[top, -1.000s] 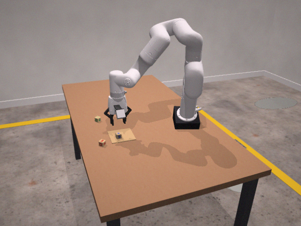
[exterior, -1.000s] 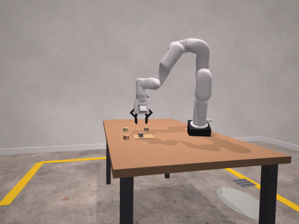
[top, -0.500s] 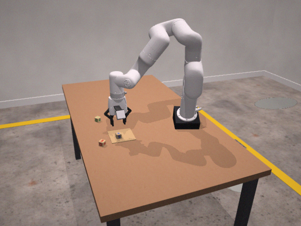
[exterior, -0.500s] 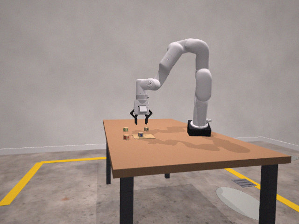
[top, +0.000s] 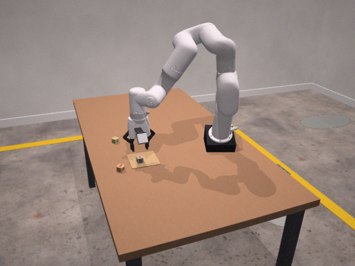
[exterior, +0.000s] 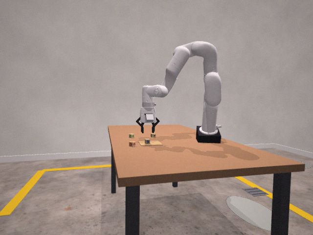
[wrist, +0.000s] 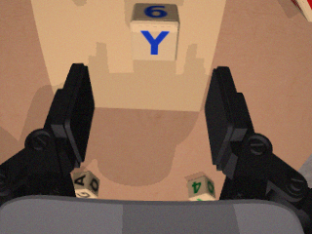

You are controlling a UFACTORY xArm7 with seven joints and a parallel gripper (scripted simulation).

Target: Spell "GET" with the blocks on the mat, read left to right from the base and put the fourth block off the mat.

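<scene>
Right now my hand is 20 mm past the tan mat, 20 mm to the left of it and 90 mm above it. From my hand the other things lie so: green-lettered block: 70 mm ahead, 250 mm to the right, 80 mm below; then black-lettered block: 100 mm behind, 240 mm to the right, 80 mm below; then red-lettered block: 110 mm ahead, 40 mm to the left, 80 mm below.
</scene>
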